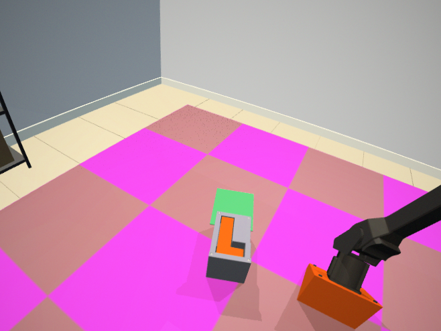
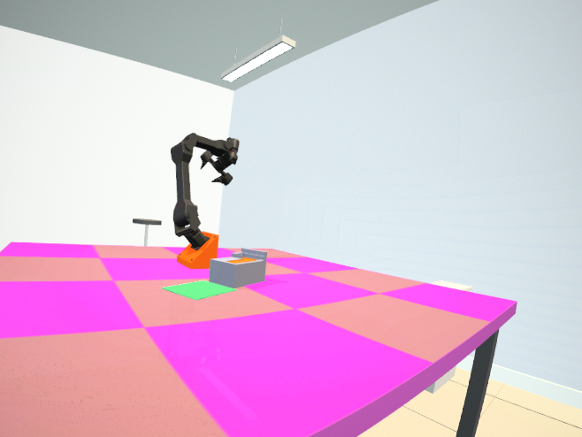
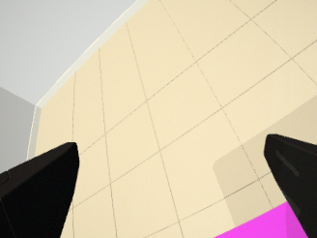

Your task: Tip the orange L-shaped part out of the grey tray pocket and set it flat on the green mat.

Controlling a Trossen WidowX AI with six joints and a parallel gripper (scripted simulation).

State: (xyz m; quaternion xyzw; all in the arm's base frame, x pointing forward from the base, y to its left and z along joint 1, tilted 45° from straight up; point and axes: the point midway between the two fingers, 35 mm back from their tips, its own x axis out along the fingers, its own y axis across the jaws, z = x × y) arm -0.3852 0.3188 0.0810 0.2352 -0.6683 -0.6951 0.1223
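The orange L-shaped part lies 660 mm ahead of my gripper tip, 130 mm to the right of it and 310 mm below it. Also, from my gripper tip: green mat 720 mm ahead, 280 mm to the right, 380 mm below.
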